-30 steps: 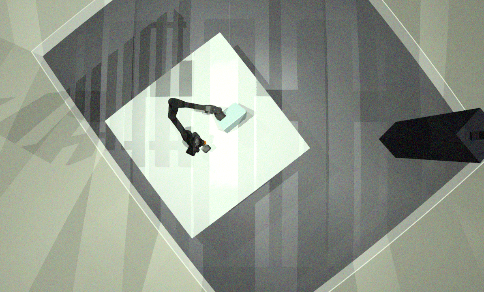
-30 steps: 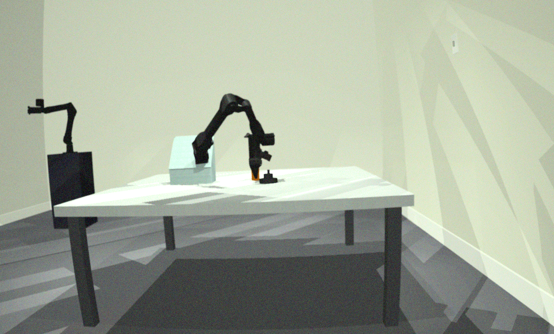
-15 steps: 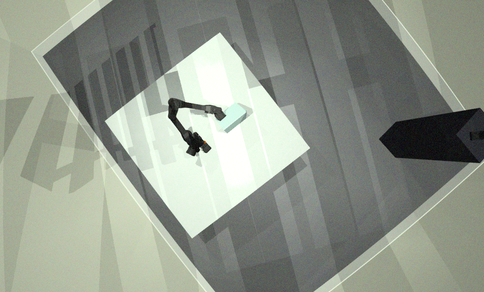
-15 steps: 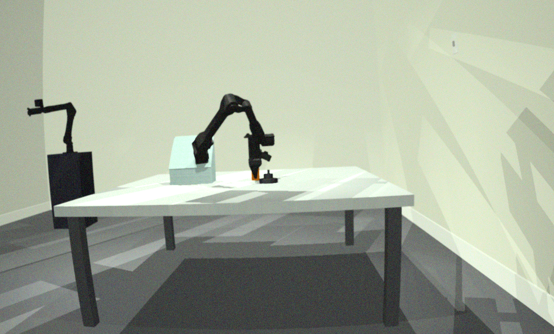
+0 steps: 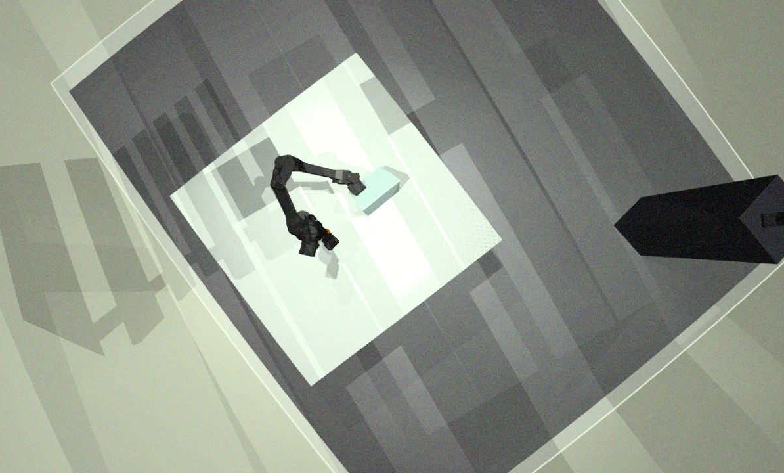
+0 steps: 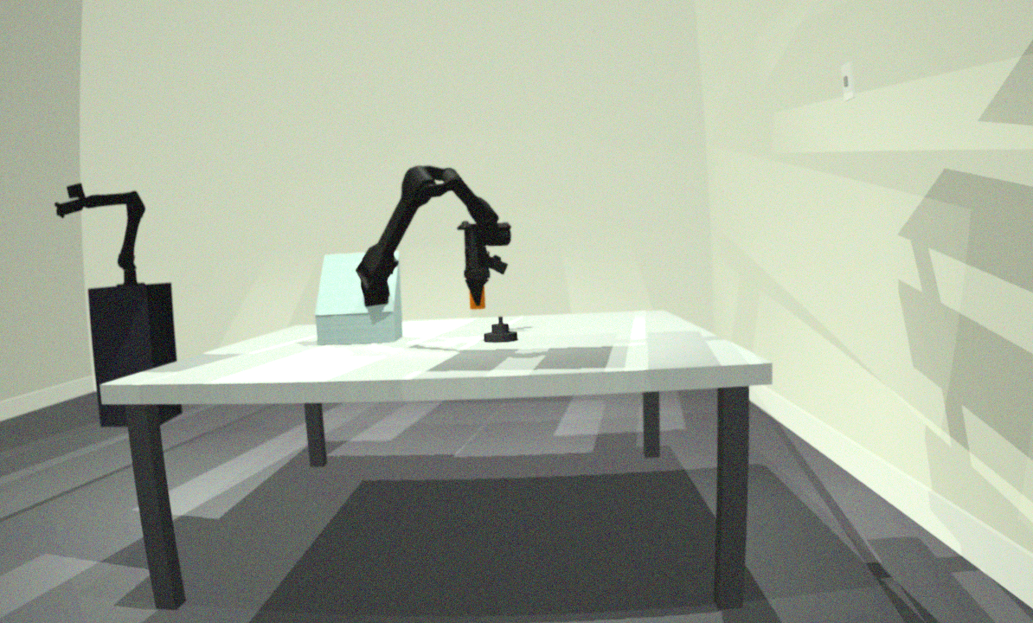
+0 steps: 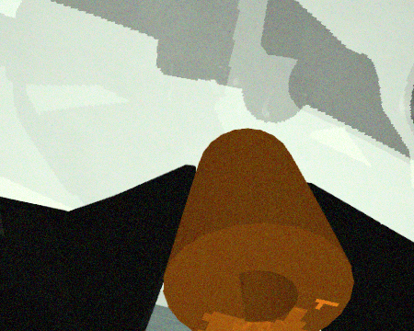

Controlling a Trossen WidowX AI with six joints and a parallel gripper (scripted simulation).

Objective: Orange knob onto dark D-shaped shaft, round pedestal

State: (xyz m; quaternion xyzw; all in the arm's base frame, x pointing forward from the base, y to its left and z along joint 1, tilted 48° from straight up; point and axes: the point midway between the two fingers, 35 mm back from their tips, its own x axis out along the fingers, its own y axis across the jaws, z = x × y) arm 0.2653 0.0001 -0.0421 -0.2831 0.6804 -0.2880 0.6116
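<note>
My gripper tip is 50 mm short of the pedestal, 160 mm to the left of it and 50 mm above it. Round my gripper tip: orange knob 20 mm above.
</note>
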